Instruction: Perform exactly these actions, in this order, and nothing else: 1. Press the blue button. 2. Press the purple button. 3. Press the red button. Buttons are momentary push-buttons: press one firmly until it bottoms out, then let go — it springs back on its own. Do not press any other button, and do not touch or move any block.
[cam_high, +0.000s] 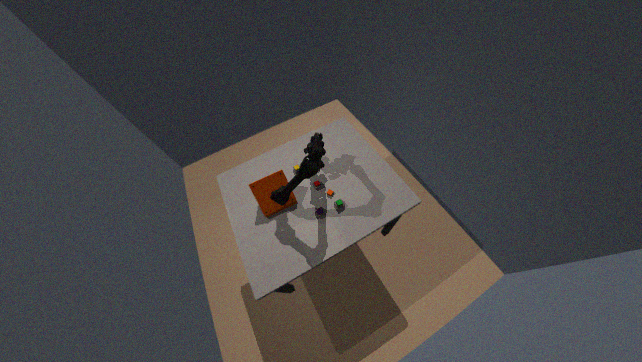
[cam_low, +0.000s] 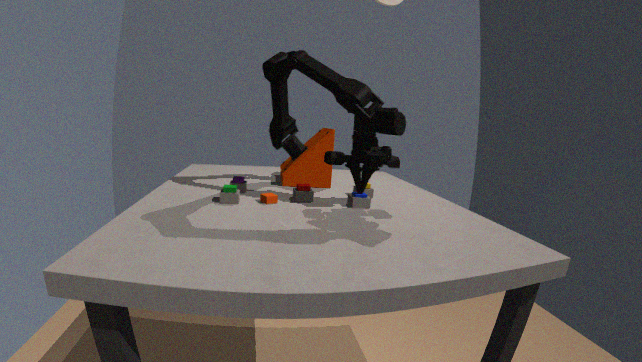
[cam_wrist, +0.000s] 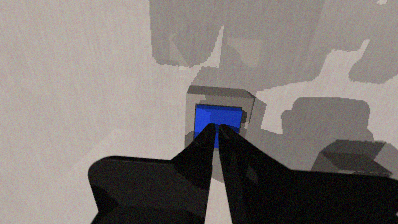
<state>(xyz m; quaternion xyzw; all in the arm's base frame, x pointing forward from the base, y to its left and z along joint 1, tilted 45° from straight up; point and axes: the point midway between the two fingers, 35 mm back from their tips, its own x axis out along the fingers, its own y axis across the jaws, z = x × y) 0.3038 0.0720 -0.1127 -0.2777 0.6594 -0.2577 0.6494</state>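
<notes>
Now: the blue button 10 mm below my gripper tip. Round my gripper tip: small orange block: 10 mm behind, 230 mm to the right, 20 mm below; yellow button: 120 mm behind, 40 mm to the left; red button: 50 mm behind, 140 mm to the right.
</notes>
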